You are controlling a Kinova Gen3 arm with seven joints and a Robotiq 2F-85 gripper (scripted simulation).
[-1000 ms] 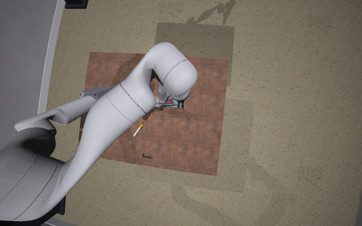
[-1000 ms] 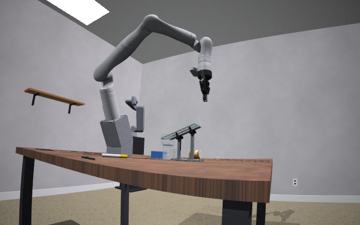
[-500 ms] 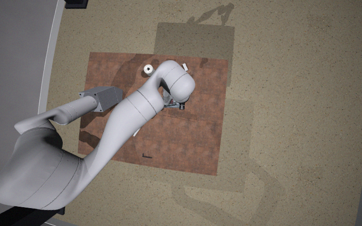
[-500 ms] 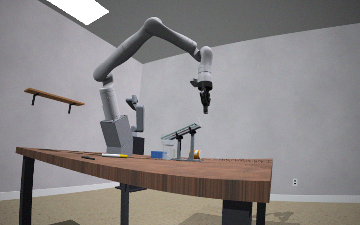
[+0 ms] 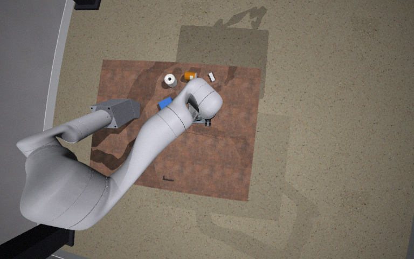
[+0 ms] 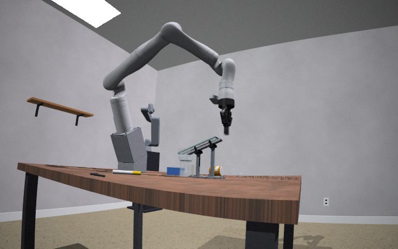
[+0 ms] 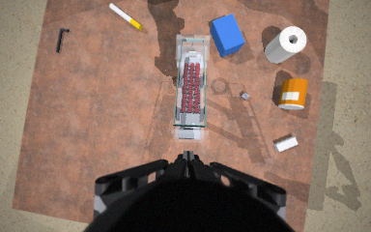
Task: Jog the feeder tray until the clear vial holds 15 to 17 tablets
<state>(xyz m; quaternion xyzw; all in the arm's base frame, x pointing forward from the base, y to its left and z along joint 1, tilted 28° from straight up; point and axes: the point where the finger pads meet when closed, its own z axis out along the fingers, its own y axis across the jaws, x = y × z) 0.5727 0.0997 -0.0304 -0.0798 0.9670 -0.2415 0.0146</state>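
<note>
The feeder tray lies 10 cm behind my hand, 1 cm to the right of it and 6 cm below it. Round my hand: small white block (4 cm behind, 29 cm to the left, 20 cm below); then clear vial (20 cm behind, 3 cm to the right, 17 cm below); then small grey piece (15 cm behind, 14 cm to the left, 21 cm below).
</note>
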